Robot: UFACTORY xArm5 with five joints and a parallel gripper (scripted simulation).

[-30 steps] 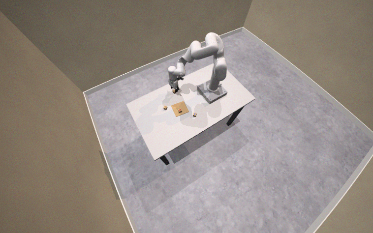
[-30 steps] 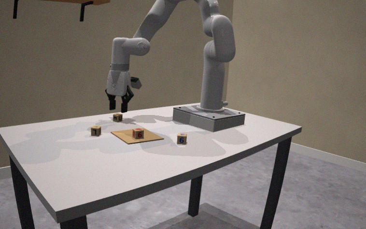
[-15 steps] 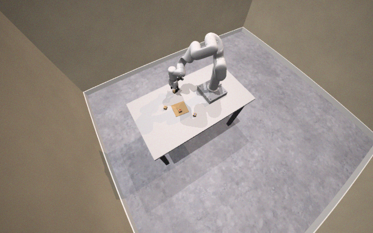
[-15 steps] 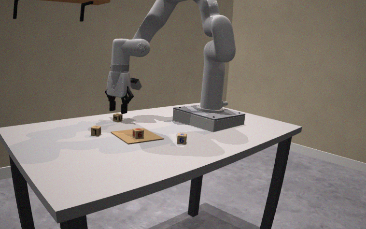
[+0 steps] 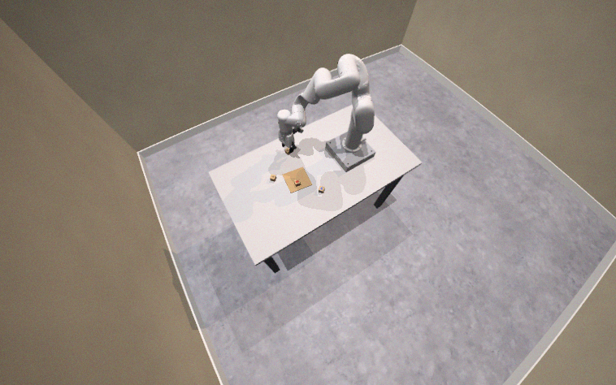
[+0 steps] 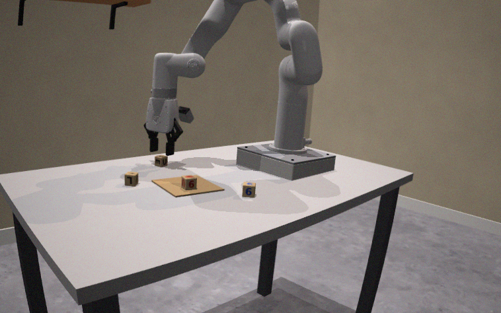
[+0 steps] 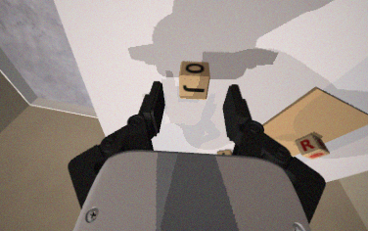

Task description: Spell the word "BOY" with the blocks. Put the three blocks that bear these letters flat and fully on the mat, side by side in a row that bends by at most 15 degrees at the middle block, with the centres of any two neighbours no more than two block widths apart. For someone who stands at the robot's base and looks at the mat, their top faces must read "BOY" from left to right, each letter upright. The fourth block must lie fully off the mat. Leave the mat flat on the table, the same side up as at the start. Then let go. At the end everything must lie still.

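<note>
My gripper is now 40 mm above the wooden block. Round my hand: tan mat: 40 mm ahead, 210 mm to the left, 50 mm below.
</note>
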